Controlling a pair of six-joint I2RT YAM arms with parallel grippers.
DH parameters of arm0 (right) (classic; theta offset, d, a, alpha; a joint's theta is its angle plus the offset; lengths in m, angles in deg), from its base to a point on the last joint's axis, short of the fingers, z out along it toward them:
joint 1: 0 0.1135 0.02 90
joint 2: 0 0 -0.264 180
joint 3: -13.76 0 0.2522 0
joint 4: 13.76 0 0.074 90
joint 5: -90 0 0 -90
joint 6: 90 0.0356 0 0
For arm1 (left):
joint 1: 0 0.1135 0.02 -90
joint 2: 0 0 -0.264 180
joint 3: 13.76 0 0.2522 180
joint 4: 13.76 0 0.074 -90
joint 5: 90 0 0 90
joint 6: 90 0.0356 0 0
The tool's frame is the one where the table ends.
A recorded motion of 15 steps. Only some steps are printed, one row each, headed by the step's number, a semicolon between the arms.
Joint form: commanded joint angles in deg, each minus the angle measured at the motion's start. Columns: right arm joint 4, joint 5, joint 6, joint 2, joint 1, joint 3; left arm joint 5, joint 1, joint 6, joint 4, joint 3, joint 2.
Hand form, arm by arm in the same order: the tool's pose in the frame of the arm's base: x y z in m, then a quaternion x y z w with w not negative. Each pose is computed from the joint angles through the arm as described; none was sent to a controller.
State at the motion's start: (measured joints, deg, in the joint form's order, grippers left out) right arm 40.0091 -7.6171 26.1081 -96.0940 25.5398 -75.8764; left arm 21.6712 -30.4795 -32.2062 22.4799 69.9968 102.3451
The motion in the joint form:
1: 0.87 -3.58 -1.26 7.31 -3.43 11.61; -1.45 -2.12 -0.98 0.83 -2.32 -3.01
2: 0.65 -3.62 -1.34 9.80 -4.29 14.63; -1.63 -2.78 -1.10 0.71 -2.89 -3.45
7: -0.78 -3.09 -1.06 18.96 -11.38 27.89; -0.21 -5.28 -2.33 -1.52 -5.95 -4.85
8: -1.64 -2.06 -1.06 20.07 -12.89 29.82; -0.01 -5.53 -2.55 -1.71 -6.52 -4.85
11: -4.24 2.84 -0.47 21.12 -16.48 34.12; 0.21 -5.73 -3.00 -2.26 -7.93 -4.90
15: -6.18 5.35 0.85 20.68 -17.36 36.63; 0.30 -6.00 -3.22 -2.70 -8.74 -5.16
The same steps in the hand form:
1: 0.2875 0.1093 0.2313 0.04401 0.97160 -0.00295 0.23246; 0.3004 -0.2067 0.2085 0.04803 0.93908 -0.30148 0.15788
2: 0.2775 0.1005 0.2283 0.05046 0.97182 -0.00625 0.23016; 0.2963 -0.2089 0.2083 0.05197 0.93913 -0.30132 0.15663
7: 0.2387 0.0534 0.2026 0.11021 0.97189 -0.02367 0.20669; 0.2798 -0.2176 0.2032 0.06689 0.93484 -0.31783 0.14347
8: 0.2342 0.0464 0.1979 0.12144 0.97125 -0.01791 0.20398; 0.2776 -0.2180 0.2004 0.06707 0.93550 -0.31804 0.13850
11: 0.2262 0.0331 0.1823 0.14915 0.97102 0.01521 0.18612; 0.2739 -0.2170 0.1940 0.06434 0.93738 -0.31668 0.12995
15: 0.2221 0.0305 0.1699 0.16402 0.97086 0.03384 0.17142; 0.2710 -0.2169 0.1919 0.06480 0.93749 -0.31732 0.12736

